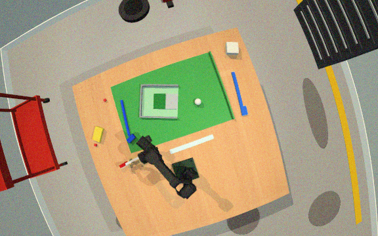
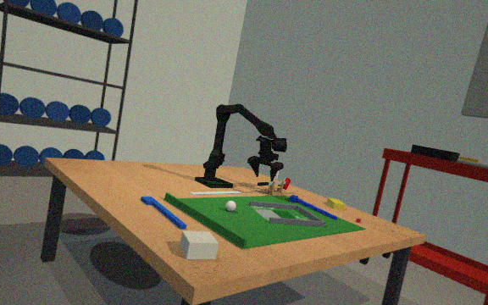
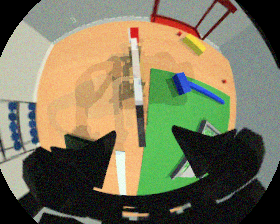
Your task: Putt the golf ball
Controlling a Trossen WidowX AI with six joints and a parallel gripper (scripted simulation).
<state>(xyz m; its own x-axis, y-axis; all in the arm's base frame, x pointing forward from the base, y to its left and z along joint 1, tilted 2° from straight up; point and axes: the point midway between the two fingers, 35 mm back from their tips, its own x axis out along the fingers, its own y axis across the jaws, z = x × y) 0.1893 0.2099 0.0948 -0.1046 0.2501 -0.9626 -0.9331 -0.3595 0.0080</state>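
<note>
My gripper tip is now 25 cm to the left of the white strip and 9 cm above it. From my gripper tip the other things lie so: yellow block (39 cm to the left, 14 cm ahead, 7 cm below); small wooden stand (12 cm to the left, 5 cm below, 5 cm behind); red putter (10 cm to the left, 5 cm behind, 3 cm below).
</note>
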